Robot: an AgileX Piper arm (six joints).
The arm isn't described. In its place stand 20 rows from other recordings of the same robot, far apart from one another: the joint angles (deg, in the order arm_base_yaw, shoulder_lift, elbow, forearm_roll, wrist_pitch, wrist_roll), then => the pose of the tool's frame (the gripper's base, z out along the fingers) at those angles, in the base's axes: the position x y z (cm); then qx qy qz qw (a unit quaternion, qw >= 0).
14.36, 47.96, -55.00, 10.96, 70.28, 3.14 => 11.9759 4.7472 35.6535 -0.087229 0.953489 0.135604 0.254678
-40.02, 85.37, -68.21, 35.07, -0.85, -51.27 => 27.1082 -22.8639 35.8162 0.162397 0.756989 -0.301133 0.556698
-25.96, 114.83, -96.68, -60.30, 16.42, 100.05 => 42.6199 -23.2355 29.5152 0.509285 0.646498 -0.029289 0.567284
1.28, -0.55, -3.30, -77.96, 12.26, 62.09 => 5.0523 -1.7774 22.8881 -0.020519 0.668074 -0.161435 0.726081
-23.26, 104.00, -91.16, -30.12, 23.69, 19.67 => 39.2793 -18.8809 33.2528 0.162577 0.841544 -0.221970 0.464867
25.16, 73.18, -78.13, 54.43, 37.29, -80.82 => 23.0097 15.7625 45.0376 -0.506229 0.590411 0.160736 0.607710
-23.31, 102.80, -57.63, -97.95, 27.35, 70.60 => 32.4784 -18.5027 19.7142 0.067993 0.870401 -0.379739 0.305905
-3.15, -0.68, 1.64, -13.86, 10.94, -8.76 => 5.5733 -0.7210 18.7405 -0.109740 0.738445 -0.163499 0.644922
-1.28, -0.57, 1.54, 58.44, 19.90, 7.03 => 5.2885 2.5218 18.8178 0.315897 0.675317 0.435106 0.504815
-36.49, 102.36, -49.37, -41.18, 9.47, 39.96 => 26.2666 -20.6553 14.4739 0.307170 0.901972 -0.144710 0.266743
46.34, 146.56, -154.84, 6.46, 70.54, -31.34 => 36.9285 40.0958 24.9362 -0.598407 0.748051 0.092506 0.271611
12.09, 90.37, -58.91, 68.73, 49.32, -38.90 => 29.6164 12.9207 26.4241 -0.070831 0.873705 0.433813 0.208395
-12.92, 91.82, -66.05, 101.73, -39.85, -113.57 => 32.9278 -13.4112 29.9790 0.197192 0.811272 -0.370497 0.407043
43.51, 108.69, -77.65, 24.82, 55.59, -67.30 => 25.2668 28.3310 20.3993 -0.740384 0.642088 0.167016 0.107985
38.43, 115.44, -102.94, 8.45, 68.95, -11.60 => 32.8380 27.6481 26.2927 -0.402299 0.905110 0.096738 0.097845
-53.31, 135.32, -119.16, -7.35, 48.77, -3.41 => 30.6011 -42.5348 18.8928 0.380897 0.885781 -0.173564 0.200460
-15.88, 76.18, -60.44, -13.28, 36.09, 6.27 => 26.8845 -8.9283 31.6342 0.116745 0.918323 -0.127972 0.355916
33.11, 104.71, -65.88, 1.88, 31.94, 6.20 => 30.6498 20.1765 18.2024 -0.216003 0.953514 0.081315 0.193754
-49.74, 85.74, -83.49, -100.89, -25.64, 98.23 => 25.5209 -24.1524 43.7964 0.136215 0.707584 -0.163956 0.673713
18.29, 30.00, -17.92, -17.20, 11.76, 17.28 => 10.8550 3.0102 25.9970 -0.108419 0.803253 0.071006 0.581367
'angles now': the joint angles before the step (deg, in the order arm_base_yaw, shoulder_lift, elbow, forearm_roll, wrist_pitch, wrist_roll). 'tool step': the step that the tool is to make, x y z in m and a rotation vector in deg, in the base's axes. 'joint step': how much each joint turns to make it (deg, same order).
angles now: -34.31 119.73 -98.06 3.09 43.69 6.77
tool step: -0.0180 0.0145 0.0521 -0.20 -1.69 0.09
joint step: 0.10 -7.15 0.03 0.61 5.62 0.23
